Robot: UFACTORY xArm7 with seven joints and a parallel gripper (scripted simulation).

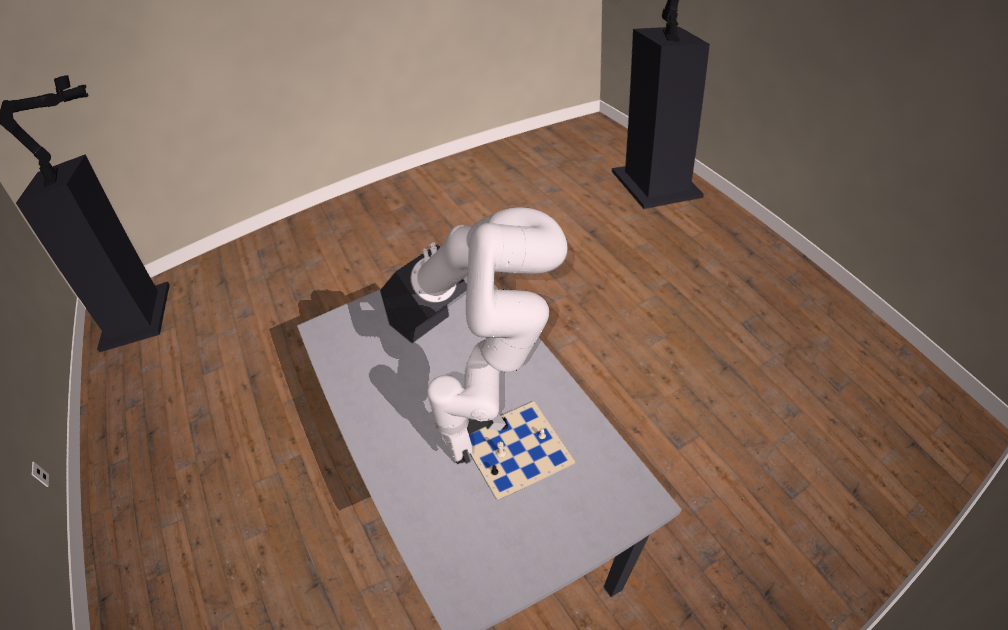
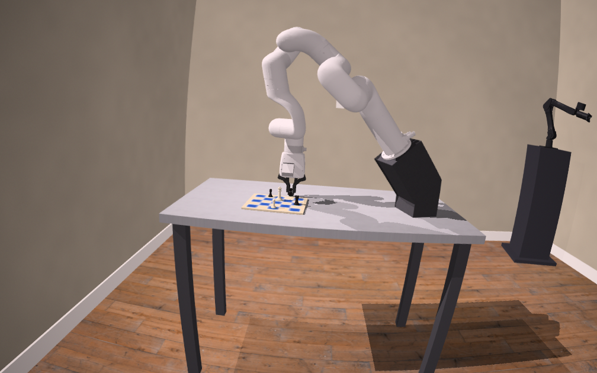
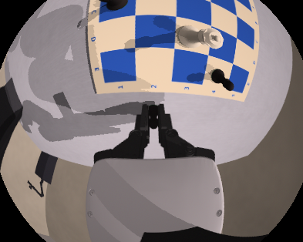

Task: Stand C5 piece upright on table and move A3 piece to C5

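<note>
Now: hand 220 mm to the right of the white pawn and 10 mm above it. From my hand the other things lie so: tall white piece: 100 mm to the left, 20 mm ahead; then chessboard: 140 mm to the left, 30 mm below, 10 mm ahead.
</note>
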